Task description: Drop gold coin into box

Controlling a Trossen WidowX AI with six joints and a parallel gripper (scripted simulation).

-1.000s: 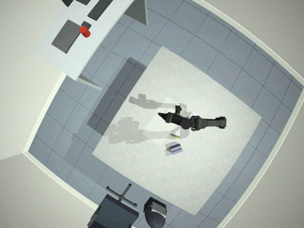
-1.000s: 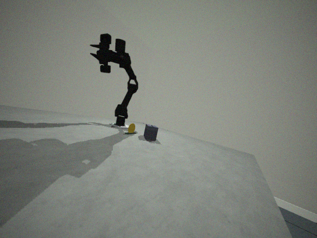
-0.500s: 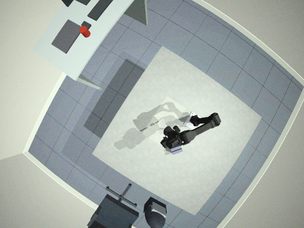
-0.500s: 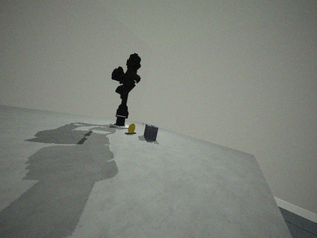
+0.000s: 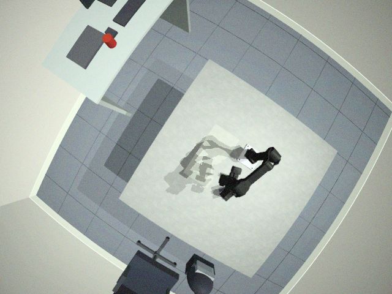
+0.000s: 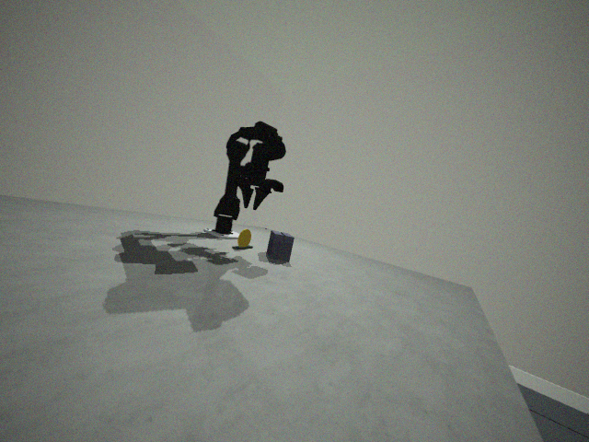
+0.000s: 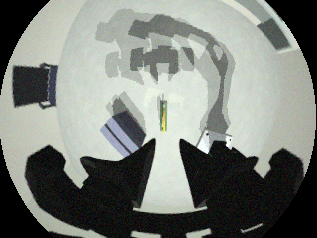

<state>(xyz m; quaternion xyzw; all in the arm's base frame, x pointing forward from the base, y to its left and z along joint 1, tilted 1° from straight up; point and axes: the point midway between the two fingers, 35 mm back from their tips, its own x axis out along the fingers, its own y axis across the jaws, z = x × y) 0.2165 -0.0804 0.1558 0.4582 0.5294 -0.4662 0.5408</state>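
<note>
My gripper tip is now 100 mm above the gold coin.
</note>
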